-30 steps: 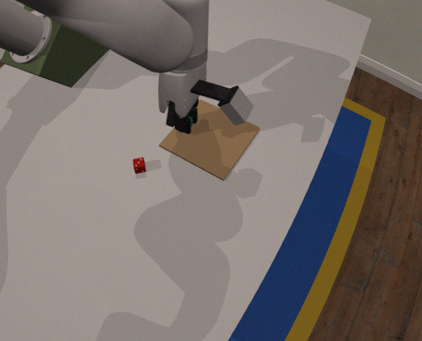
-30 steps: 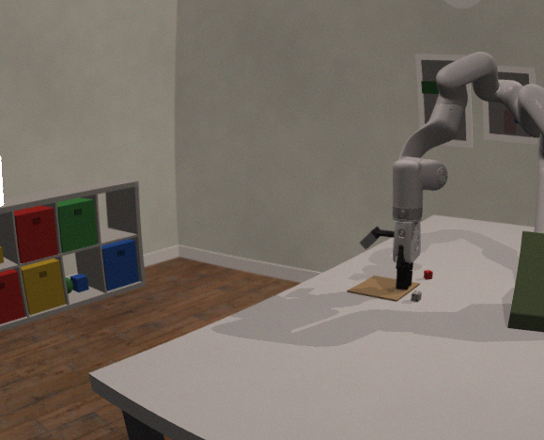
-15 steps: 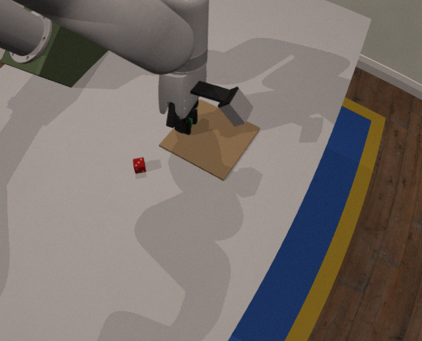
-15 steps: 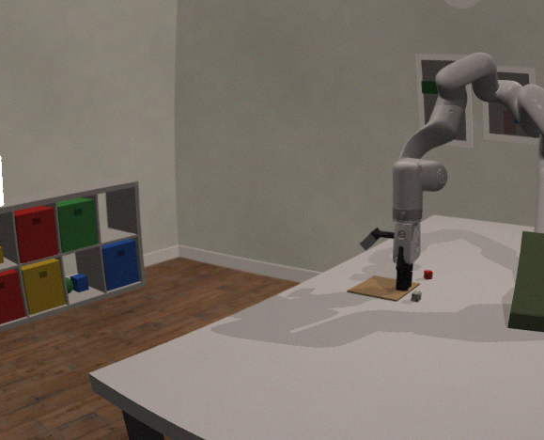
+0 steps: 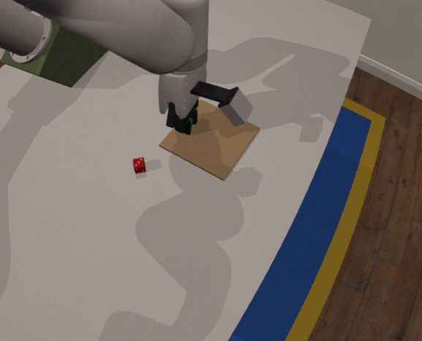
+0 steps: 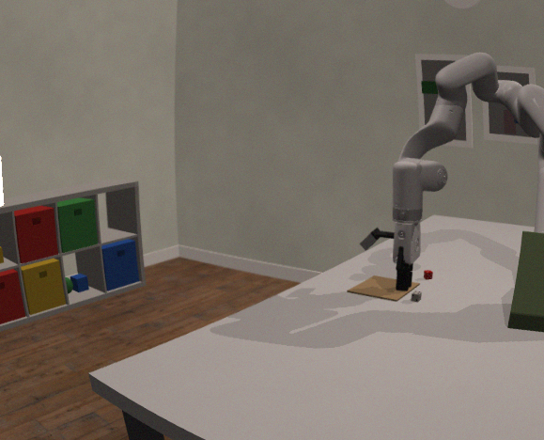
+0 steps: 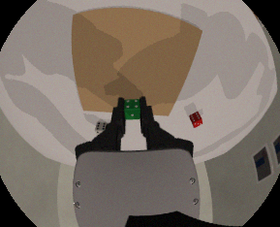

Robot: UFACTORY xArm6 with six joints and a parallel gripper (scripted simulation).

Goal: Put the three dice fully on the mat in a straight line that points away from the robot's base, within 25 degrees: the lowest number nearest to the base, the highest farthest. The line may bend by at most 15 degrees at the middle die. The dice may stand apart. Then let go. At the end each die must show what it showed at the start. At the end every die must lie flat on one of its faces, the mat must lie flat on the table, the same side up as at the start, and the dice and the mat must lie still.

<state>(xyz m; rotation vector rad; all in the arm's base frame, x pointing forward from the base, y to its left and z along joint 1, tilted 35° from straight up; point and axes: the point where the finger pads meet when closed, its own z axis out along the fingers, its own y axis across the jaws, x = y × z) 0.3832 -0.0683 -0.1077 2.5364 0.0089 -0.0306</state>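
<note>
The green die is 1 cm below my hand. Round my hand: red die 3 cm behind, 12 cm to the right, 2 cm below; tan mat 5 cm ahead, 2 cm below; white die 5 cm behind, 6 cm to the left, 2 cm below.
</note>
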